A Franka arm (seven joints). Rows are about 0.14 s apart.
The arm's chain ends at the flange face. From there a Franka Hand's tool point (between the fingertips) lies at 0.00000 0.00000 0.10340 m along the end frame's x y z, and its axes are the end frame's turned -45 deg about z.
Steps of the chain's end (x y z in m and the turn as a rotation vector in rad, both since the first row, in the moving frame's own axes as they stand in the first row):
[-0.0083 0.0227 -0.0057 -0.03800 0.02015 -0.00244]
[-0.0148 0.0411 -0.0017 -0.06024 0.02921 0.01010]
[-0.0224 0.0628 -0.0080 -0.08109 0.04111 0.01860]
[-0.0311 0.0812 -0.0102 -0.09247 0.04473 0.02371]
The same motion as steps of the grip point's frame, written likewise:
[-0.0232 0.0144 -0.0058 -0.04112 -0.01262 -0.00244]
[-0.0418 0.0251 -0.0019 -0.06325 -0.02194 0.01010]
[-0.0632 0.0375 -0.0084 -0.08641 -0.02827 0.01860]
[-0.0830 0.0454 -0.0107 -0.09702 -0.03376 0.02371]

